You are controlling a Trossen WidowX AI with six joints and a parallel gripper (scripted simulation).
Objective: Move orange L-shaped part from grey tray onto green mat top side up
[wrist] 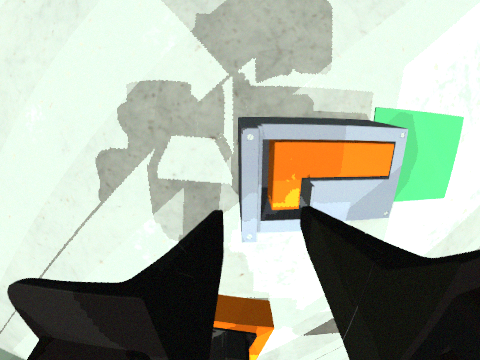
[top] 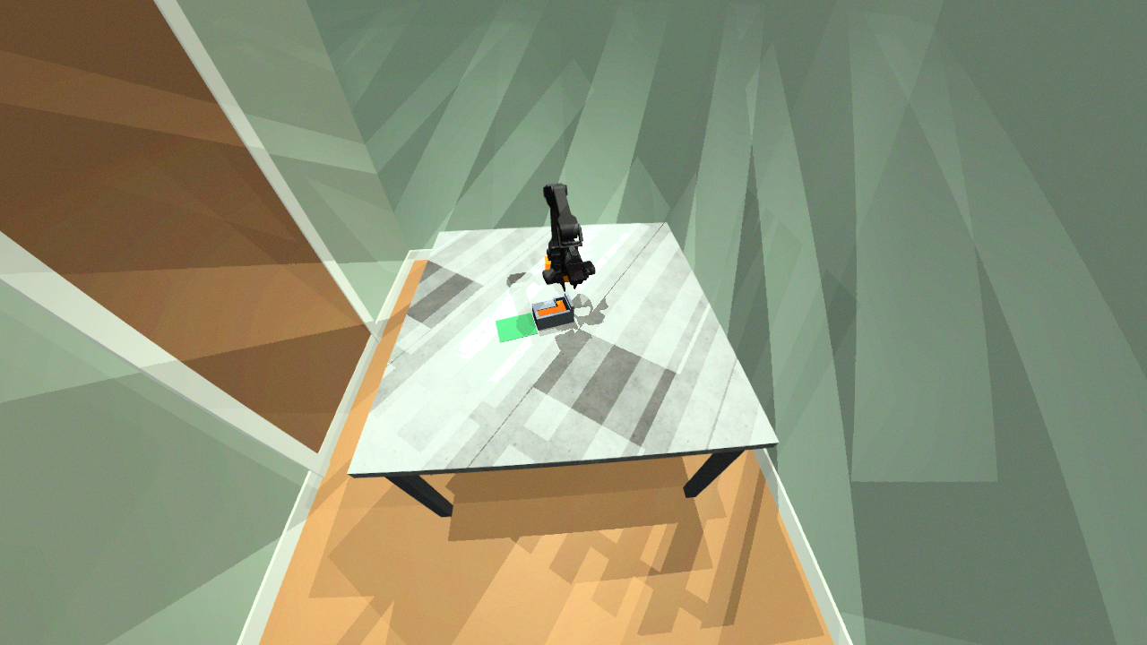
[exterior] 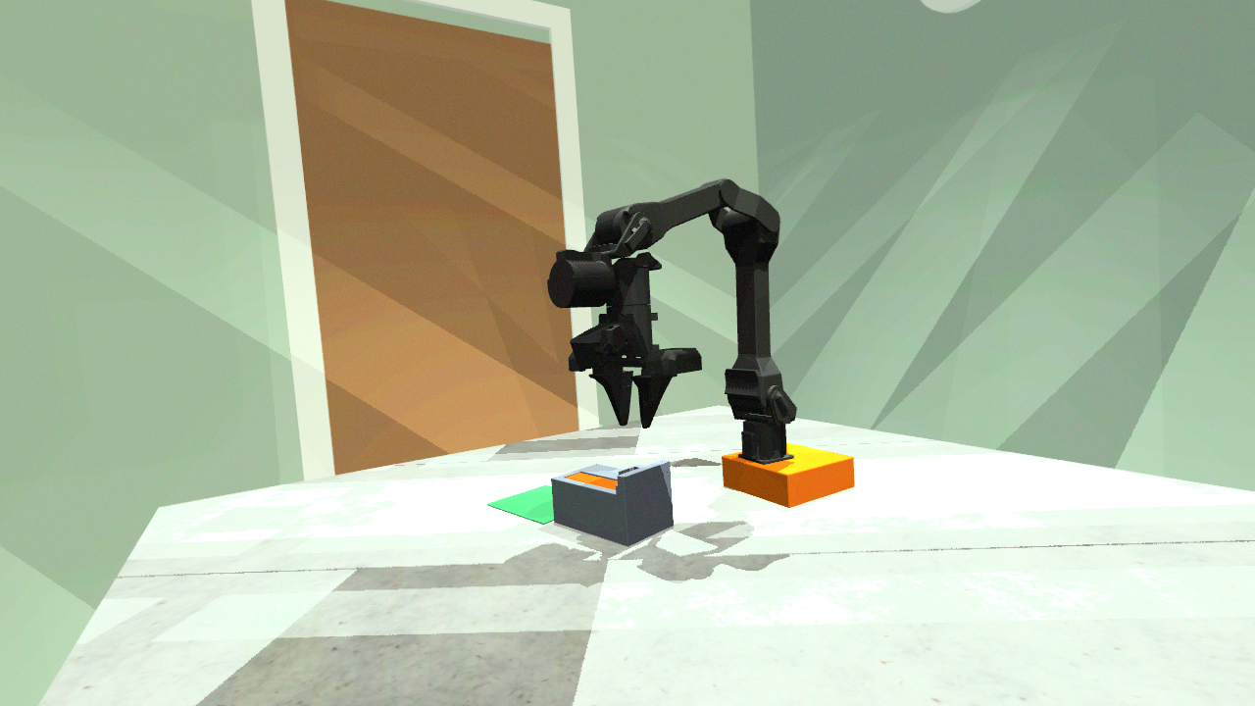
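Now: the orange L-shaped part 100 mm below my gripper tip, 60 mm to the right of it and 10 mm ahead of it. Round my gripper tip: green mat (220 mm to the right, 160 mm below, 50 mm ahead).
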